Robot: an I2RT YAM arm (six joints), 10 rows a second.
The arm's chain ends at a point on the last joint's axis. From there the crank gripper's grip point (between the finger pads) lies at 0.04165 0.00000 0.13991 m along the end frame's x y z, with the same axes.
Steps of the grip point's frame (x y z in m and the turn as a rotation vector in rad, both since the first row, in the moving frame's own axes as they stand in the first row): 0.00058, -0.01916, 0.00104, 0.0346, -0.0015, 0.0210; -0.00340, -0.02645, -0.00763, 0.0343, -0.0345, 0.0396; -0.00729, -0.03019, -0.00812, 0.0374, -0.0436, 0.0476; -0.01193, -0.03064, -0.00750, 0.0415, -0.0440, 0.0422; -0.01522, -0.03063, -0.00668, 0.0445, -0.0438, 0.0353; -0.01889, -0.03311, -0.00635, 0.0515, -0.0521, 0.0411
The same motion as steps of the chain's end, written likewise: 0.00075, -0.01519, 0.00105, 0.0346, -0.0015, 0.0210; 0.00139, -0.02318, -0.00893, 0.0343, -0.0345, 0.0396; -0.00123, -0.02676, -0.00974, 0.0374, -0.0436, 0.0476; -0.00582, -0.02643, -0.00911, 0.0415, -0.0440, 0.0422; -0.00914, -0.02573, -0.00826, 0.0445, -0.0438, 0.0353; -0.01167, -0.02742, -0.00819, 0.0515, -0.0521, 0.0411
